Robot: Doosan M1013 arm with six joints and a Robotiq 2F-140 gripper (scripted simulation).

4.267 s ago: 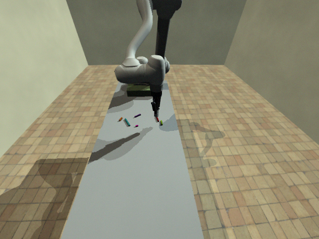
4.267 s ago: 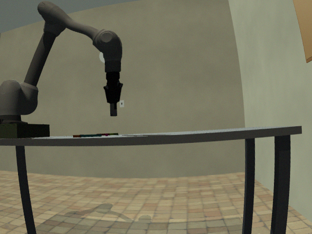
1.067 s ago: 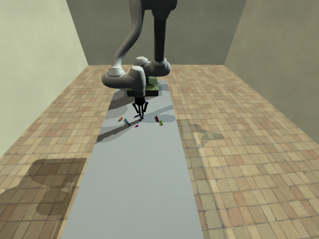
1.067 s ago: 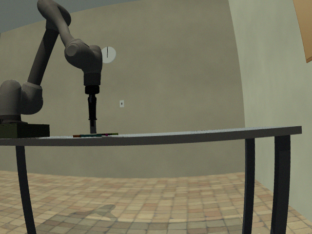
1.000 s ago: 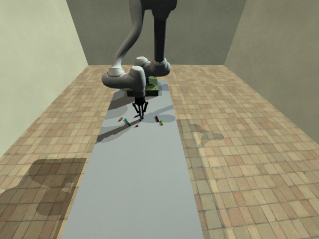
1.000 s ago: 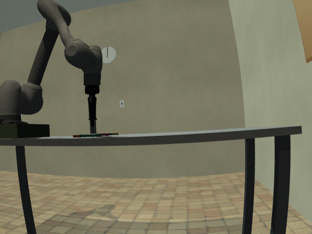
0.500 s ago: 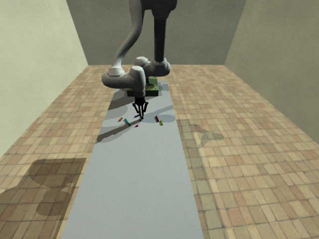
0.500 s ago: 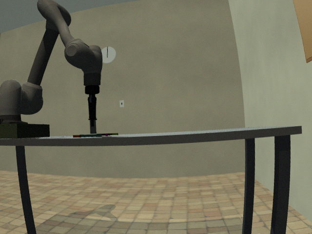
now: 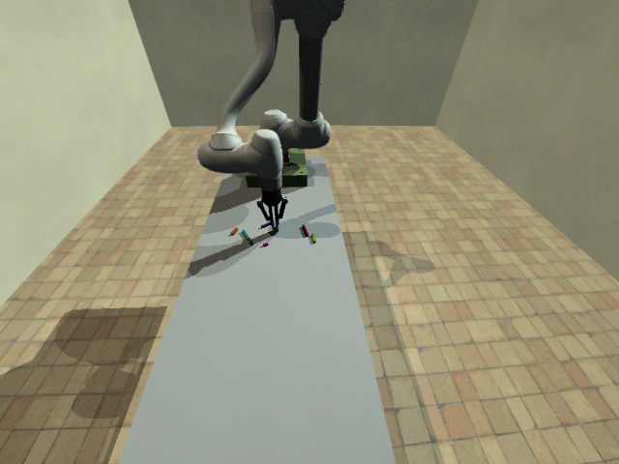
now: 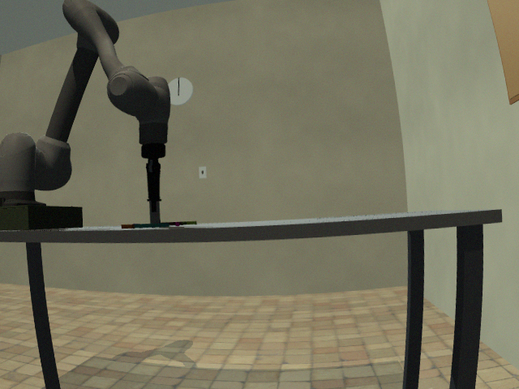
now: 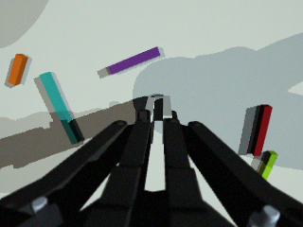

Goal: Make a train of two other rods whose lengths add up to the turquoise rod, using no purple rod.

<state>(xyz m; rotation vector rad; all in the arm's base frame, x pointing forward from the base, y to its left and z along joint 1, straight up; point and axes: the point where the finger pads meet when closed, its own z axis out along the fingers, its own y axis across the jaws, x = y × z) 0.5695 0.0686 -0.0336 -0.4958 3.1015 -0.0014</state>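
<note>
Now: the red rod 14 cm to the left of my hand, 4 cm below it and 1 cm behind it. From my hand the other things lie so: grey rod (3 cm below); then magenta rod (9 cm ahead, 4 cm below, 3 cm to the right); then purple rod (4 cm to the right, 4 cm below, 4 cm behind).
</note>
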